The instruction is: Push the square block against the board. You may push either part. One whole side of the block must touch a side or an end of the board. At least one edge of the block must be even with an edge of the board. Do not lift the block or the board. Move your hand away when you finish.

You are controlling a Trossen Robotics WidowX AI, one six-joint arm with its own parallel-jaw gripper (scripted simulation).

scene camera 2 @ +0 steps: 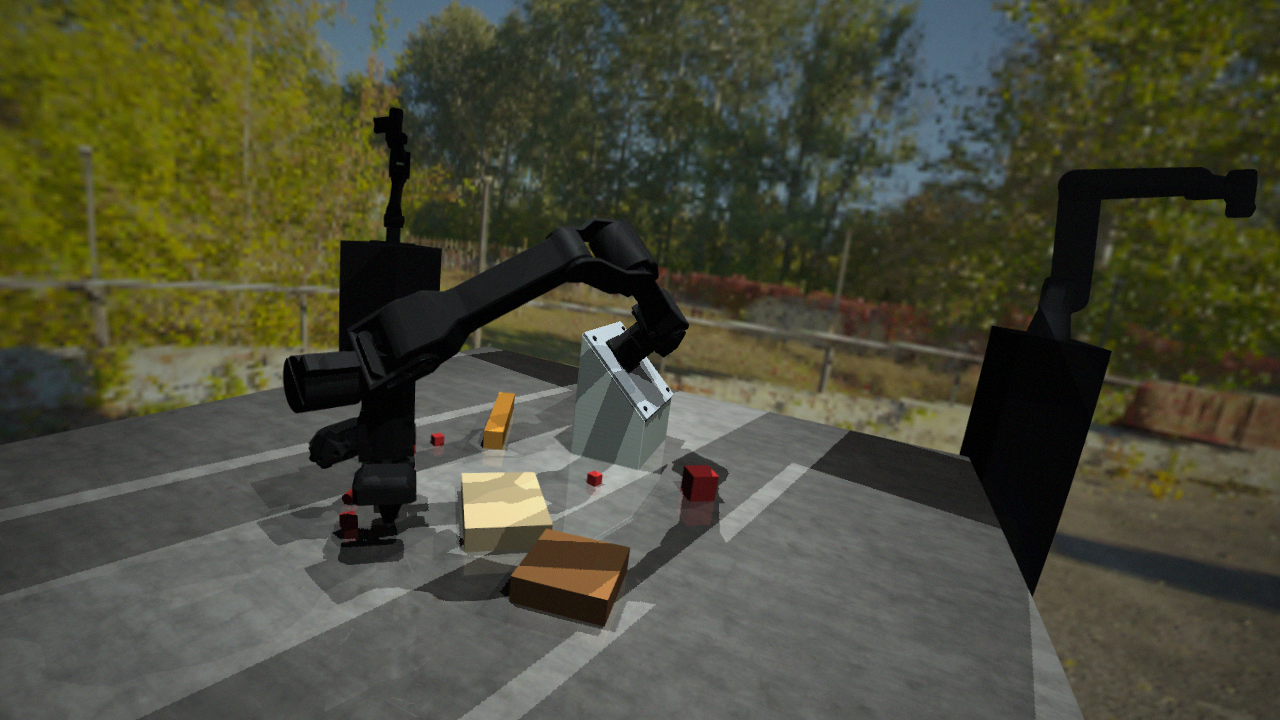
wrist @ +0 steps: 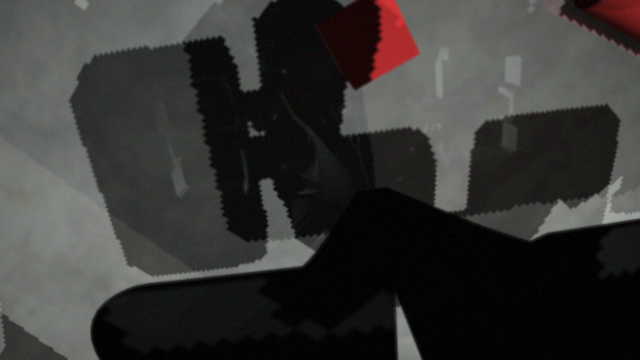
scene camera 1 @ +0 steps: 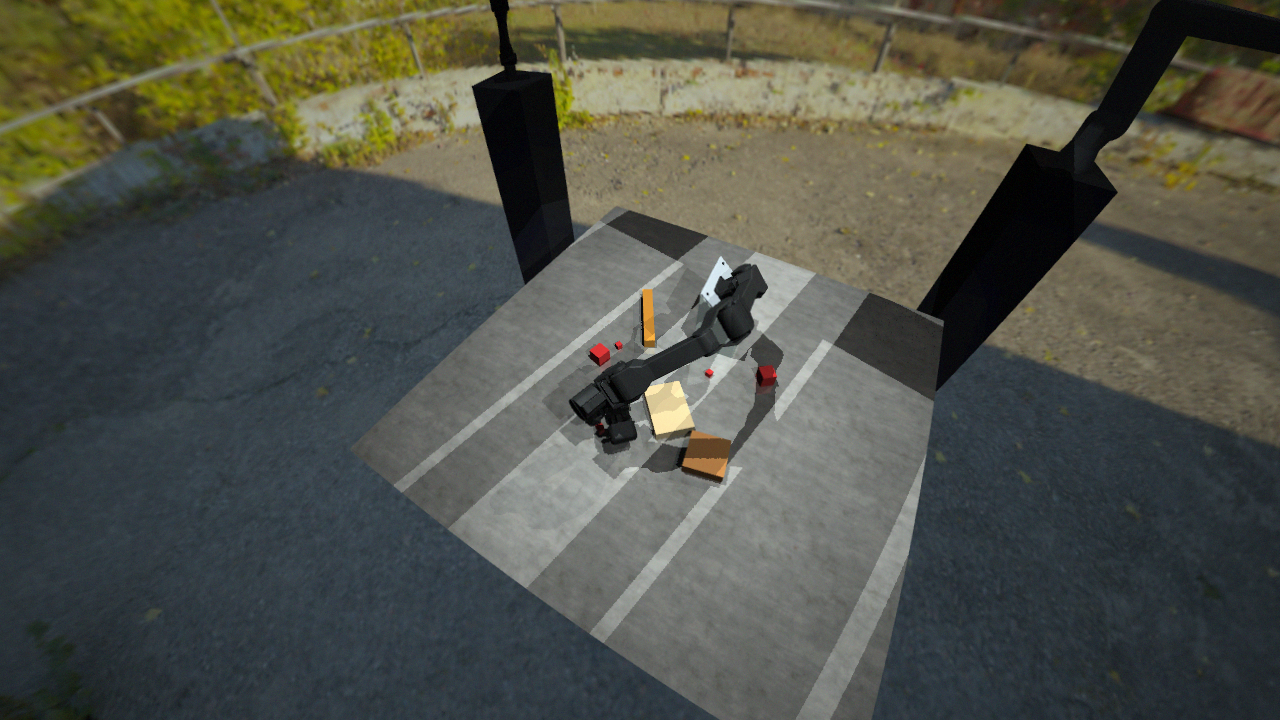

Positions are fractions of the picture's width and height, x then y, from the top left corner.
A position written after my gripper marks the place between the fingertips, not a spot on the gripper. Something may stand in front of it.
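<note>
Nothing is in the grasp of my gripper (scene camera 1: 0.48,0.59) (wrist: 0.58,0.57), which is shut. I can see a tan board (scene camera 2: 0.39,0.71) (scene camera 1: 0.52,0.58), though the board is out of frame in the wrist view. There is a brown square block (scene camera 2: 0.45,0.80) (scene camera 1: 0.55,0.63) as well, and in the wrist view the block is out of frame. An orange bar (scene camera 2: 0.39,0.60) is also here for me to see, along with a red cube (scene camera 2: 0.55,0.67).
</note>
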